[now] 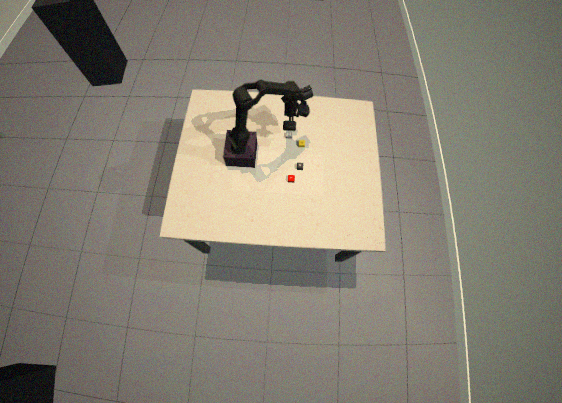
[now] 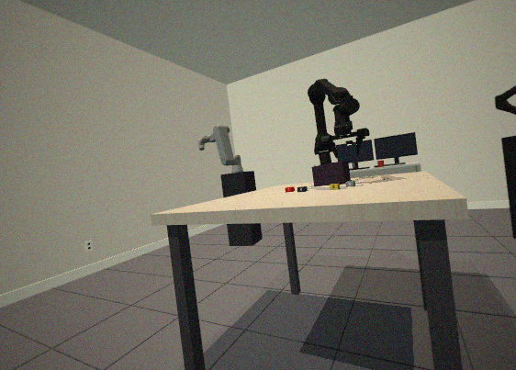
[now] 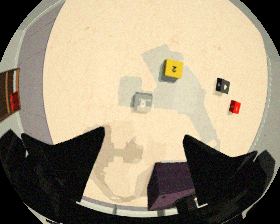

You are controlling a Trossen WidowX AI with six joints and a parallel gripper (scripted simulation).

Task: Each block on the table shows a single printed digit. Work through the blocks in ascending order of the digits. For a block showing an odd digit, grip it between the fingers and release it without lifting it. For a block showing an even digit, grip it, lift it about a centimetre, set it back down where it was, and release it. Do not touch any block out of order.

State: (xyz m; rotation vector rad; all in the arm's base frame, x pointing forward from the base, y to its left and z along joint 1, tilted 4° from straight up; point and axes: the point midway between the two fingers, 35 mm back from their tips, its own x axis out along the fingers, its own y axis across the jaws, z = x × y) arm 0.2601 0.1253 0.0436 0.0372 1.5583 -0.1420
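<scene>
Now: the grey block 11 cm below my gripper tip. The rest, counted from my gripper tip: red block: 26 cm to the right, 11 cm below; then yellow block: 11 cm below, 7 cm ahead, 6 cm to the right; then black block: 19 cm to the right, 11 cm below, 5 cm ahead.
</scene>
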